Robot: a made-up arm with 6 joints.
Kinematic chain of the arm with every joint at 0, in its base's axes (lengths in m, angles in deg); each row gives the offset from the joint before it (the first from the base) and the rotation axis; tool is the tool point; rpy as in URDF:
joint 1: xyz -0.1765 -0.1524 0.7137 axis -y
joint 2: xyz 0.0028 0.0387 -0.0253 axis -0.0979 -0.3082 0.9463
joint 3: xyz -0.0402 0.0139 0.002 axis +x
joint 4: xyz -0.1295 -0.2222 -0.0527 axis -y
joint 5: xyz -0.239 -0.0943 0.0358 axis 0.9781 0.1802 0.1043
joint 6: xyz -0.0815 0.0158 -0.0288 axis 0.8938 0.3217 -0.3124
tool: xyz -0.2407 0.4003 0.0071 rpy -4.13 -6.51 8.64
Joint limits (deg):
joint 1: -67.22..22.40
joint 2: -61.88..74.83
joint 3: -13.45..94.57
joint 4: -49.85..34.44
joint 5: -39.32..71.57
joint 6: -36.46..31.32
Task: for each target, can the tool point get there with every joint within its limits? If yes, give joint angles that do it. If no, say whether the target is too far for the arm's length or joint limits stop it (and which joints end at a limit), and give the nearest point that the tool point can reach.
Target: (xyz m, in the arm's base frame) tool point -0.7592 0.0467 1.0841
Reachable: yes | joints -26.79 -5.13 78.47 -13.42 -27.10 8.25
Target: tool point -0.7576 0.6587 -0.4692
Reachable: no: too far | nearest point -0.5411 0.3363 0.0322 | short by 0.634 m
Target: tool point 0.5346 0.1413 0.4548
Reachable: no: joint limits stop it (at a limit: joint 1, joint 2, joint 3, joint 4) | nearest point 0.3342 0.0772 0.7850 | short by 0.392 m
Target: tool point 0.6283 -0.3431 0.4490
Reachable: no: joint limits stop it (at a limit: joint 2, joint 3, joint 5, joint 6) | nearest point 0.4857 -0.3332 0.4959 | short by 0.150 m
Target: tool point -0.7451 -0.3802 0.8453
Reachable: yes | joints 1.59 8.07 71.05 -31.26 -8.92 13.94
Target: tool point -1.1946 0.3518 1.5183
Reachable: no: too far | nearest point -0.8486 0.1908 1.2448 | short by 0.469 m
